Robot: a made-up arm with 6 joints. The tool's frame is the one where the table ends. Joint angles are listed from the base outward.
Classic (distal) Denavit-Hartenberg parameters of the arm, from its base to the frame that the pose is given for. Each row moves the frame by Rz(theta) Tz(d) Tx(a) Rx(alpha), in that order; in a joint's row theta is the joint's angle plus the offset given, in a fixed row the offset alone. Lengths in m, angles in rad.
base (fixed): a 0; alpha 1.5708; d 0.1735; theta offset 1.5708
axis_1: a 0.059; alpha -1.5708; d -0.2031; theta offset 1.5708
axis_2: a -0.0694; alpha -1.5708; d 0.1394; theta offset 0
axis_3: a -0.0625; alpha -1.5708; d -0.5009; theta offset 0
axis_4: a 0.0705; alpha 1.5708; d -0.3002; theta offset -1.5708
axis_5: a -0.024; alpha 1.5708; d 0.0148; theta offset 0
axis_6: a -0.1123; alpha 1.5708; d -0.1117; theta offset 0
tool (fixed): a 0; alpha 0; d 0.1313; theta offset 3.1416
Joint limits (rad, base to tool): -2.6..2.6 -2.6..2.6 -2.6..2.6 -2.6..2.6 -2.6..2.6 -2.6..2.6
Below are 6 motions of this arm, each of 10 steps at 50 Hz.
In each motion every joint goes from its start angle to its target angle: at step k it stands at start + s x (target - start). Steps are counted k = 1, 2, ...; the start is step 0. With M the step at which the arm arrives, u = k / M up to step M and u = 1 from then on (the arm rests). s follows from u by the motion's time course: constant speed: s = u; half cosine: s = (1 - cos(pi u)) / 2; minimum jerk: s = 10 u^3 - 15 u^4 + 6 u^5.
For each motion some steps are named. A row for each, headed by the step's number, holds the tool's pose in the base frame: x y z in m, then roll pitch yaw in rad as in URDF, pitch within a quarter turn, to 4 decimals.
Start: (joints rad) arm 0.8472 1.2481 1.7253 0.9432 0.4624 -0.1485
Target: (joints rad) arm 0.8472 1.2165 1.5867 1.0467 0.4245 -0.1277
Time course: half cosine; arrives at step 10
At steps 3, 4, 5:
3: -0.1909 -0.6921 0.5085 -0.3957 0.2072 -1.9684
4: -0.1859 -0.6958 0.5024 -0.3949 0.2280 -1.9512
5: -0.1801 -0.6996 0.4956 -0.3937 0.2511 -1.9319

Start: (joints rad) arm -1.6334 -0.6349 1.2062 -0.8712 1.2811 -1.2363
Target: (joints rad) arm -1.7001 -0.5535 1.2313 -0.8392 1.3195 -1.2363
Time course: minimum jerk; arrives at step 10
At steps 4, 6, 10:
4: 0.4937 0.0081 0.5134 -1.7551 -0.7087 -0.4121
6: 0.4964 0.0400 0.5104 -1.7888 -0.7288 -0.3545
10: 0.4980 0.0677 0.5065 -1.8199 -0.7444 -0.3025

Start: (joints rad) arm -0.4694 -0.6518 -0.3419 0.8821 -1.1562 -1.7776
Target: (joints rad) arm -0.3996 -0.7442 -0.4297 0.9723 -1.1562 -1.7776
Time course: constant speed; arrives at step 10
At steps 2, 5, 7, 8, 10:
2: -0.0716 -0.3390 0.0394 2.1527 -0.0452 3.1024
5: -0.0794 -0.3362 0.0302 2.1075 -0.0915 3.0746
7: -0.0845 -0.3342 0.0241 2.0778 -0.1233 3.0576
8: -0.0871 -0.3332 0.0212 2.0631 -0.1394 3.0496
10: -0.0921 -0.3312 0.0152 2.0339 -0.1720 3.0345

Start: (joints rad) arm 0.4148 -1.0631 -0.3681 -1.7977 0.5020 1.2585
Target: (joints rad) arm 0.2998 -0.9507 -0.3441 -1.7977 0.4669 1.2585
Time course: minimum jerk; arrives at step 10
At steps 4, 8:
4: -0.2464 -0.0673 -0.3070 1.5186 -0.8146 -2.4189
8: -0.2131 -0.1030 -0.3046 1.6948 -0.8148 -2.5439

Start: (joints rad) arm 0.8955 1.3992 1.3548 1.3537 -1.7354 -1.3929
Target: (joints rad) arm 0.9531 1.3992 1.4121 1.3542 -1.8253 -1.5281
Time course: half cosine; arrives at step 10
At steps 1, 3, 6, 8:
1: -0.2419 -0.3670 0.3976 1.1202 0.8170 1.5149
3: -0.2463 -0.3655 0.3934 1.1412 0.8166 1.5516
6: -0.2572 -0.3619 0.3833 1.1910 0.8138 1.6412
8: -0.2634 -0.3601 0.3779 1.2174 0.8113 1.6904

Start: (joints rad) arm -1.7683 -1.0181 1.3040 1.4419 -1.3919 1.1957
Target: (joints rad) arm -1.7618 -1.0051 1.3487 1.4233 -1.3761 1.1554
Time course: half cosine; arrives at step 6
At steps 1, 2, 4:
1: 0.3680 -0.2855 0.3199 -1.5777 -0.0445 -1.3659
2: 0.3673 -0.2859 0.3159 -1.5891 -0.0441 -1.3714
4: 0.3653 -0.2870 0.3050 -1.6203 -0.0440 -1.3864

